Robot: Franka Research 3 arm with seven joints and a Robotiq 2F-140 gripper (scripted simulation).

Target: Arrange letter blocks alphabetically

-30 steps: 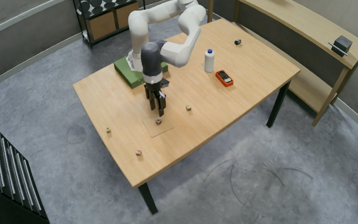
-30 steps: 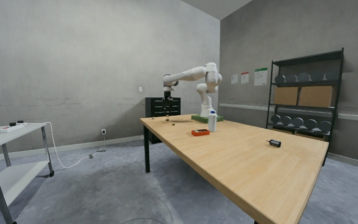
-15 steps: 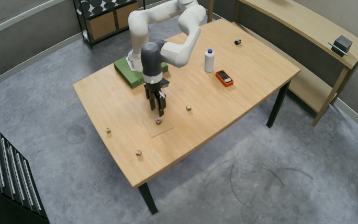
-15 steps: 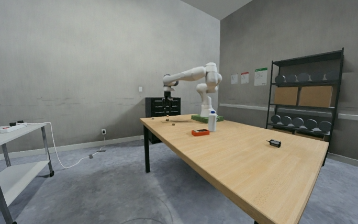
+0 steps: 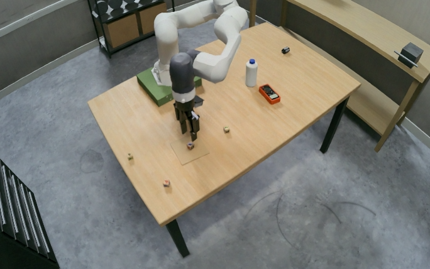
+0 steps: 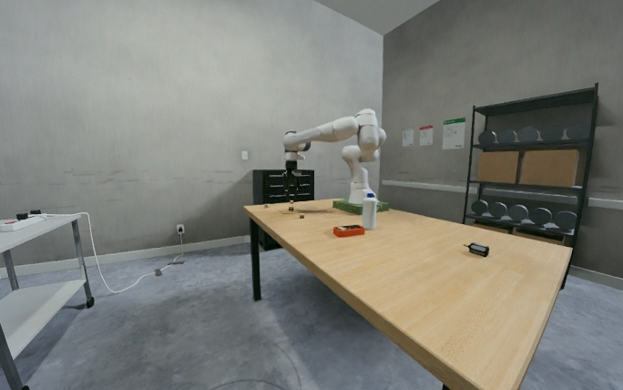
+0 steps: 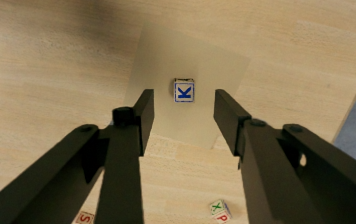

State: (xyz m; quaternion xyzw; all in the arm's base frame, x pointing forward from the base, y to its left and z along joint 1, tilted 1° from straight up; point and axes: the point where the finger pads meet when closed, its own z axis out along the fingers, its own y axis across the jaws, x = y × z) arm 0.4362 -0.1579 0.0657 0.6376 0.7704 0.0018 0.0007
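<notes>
My hand is 11 cm above the tan mat and 1 cm to the left of it. Also, from my hand: white bottle 51 cm to the left, 17 cm behind, 3 cm below; block 19 cm to the left, 10 cm below, 2 cm ahead; orange meter 53 cm to the left, 10 cm below, 4 cm behind.
</notes>
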